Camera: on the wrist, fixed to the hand. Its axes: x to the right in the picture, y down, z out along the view.
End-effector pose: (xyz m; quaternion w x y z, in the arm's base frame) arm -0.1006 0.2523 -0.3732 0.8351 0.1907 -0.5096 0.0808
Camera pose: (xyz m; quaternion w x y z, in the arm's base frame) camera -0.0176 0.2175 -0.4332 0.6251 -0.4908 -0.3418 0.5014
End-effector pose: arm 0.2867 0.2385 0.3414 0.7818 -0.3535 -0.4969 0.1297
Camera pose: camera 0.3384 0.1460 0.3630 0.3914 -0.8244 0.0146 0.4087
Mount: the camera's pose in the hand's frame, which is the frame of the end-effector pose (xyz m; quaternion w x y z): -0.0120 -0.0733 -0.0786 0.6432 -0.3012 0.1684 0.6836
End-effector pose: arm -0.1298 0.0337 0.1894 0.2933 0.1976 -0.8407 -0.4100
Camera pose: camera -0.0626 -0.0474 0.1650 0.6700 -0.4669 -0.5029 -0.2831
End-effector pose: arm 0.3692 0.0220 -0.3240 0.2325 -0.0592 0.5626 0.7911
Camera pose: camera 0.3985 -0.0348 -0.4113 0.5038 -0.1433 -0.2032 -0.8273
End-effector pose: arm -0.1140 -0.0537 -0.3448 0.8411 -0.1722 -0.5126 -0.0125
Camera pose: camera -0.0667 -0.1483 -0.3675 0.5840 -0.7124 -0.0666 0.3835
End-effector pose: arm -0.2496 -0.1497 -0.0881 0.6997 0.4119 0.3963 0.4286
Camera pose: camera -0.3047 -0.1637 -0.1801 0.2144 0.2529 -0.0379 0.9427
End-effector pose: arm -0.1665 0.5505 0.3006 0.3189 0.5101 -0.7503 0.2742
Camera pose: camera -0.0786 0.5914 0.3486 0.2976 -0.3270 -0.8601 0.2543
